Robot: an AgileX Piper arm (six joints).
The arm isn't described. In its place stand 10 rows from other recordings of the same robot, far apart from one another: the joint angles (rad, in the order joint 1, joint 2, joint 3, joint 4, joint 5, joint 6), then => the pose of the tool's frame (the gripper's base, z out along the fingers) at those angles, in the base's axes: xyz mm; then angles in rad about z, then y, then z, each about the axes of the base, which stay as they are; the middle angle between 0 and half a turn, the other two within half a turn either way.
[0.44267, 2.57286, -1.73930, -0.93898, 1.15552, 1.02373] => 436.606, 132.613, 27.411, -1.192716, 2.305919, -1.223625
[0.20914, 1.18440, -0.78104, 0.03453, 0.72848, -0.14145] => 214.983, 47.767, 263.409, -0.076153, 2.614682, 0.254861
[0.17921, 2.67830, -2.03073, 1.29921, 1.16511, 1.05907] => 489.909, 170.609, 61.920, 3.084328, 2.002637, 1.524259
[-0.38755, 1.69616, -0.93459, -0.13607, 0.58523, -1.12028] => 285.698, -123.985, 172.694, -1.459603, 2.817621, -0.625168
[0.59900, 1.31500, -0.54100, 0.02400, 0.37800, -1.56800] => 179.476, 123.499, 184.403, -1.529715, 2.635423, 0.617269
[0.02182, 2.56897, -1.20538, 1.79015, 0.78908, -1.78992] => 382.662, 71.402, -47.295, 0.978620, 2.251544, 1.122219
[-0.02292, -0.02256, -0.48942, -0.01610, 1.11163, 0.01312] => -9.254, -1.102, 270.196, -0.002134, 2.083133, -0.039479
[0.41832, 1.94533, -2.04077, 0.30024, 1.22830, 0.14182] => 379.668, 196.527, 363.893, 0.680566, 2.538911, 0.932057
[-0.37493, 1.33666, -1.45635, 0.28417, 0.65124, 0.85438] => 279.836, -93.508, 442.727, 1.159336, 1.988952, -0.187871
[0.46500, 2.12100, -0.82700, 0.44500, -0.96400, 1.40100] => 346.856, 138.014, 92.569, 1.560789, 1.843047, 0.089074
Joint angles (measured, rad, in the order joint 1, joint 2, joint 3, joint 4, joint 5, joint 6), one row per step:
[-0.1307, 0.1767, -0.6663, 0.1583, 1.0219, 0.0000]
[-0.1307, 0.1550, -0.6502, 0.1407, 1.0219, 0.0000]
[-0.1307, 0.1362, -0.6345, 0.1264, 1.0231, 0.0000]
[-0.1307, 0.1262, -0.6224, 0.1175, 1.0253, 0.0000]
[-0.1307, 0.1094, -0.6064, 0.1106, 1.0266, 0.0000]
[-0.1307, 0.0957, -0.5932, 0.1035, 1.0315, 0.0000]
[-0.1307, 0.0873, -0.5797, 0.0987, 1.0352, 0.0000]
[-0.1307, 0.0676, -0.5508, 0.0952, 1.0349, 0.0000]
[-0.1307, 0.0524, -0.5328, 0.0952, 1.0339, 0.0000]
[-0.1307, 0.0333, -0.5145, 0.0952, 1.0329, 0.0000]
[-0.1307, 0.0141, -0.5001, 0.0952, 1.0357, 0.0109]
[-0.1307, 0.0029, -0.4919, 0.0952, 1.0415, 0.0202]
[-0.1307, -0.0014, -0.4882, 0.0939, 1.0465, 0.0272]
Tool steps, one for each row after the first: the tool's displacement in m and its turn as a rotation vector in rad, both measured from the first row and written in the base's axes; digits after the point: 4 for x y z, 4 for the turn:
[-0.0025, -0.0010, -0.0045, -0.0153, -0.0036, -0.0096]
[-0.0045, -0.0019, -0.0090, -0.0275, -0.0040, -0.0174]
[-0.0051, -0.0025, -0.0126, -0.0345, 0.0013, -0.0220]
[-0.0065, -0.0028, -0.0172, -0.0402, 0.0025, -0.0256]
[-0.0077, -0.0032, -0.0213, -0.0459, 0.0077, -0.0290]
[-0.0078, -0.0035, -0.0254, -0.0491, 0.0169, -0.0311]
[-0.0079, -0.0038, -0.0334, -0.0509, 0.0262, -0.0329]
[-0.0084, -0.0037, -0.0384, -0.0507, 0.0279, -0.0329]
[-0.0094, -0.0036, -0.0434, -0.0508, 0.0262, -0.0330]
[-0.0109, -0.0034, -0.0477, -0.0414, 0.0241, -0.0376]
[-0.0120, -0.0032, -0.0505, -0.0330, 0.0268, -0.0411]
[-0.0124, -0.0033, -0.0520, -0.0275, 0.0312, -0.0444]

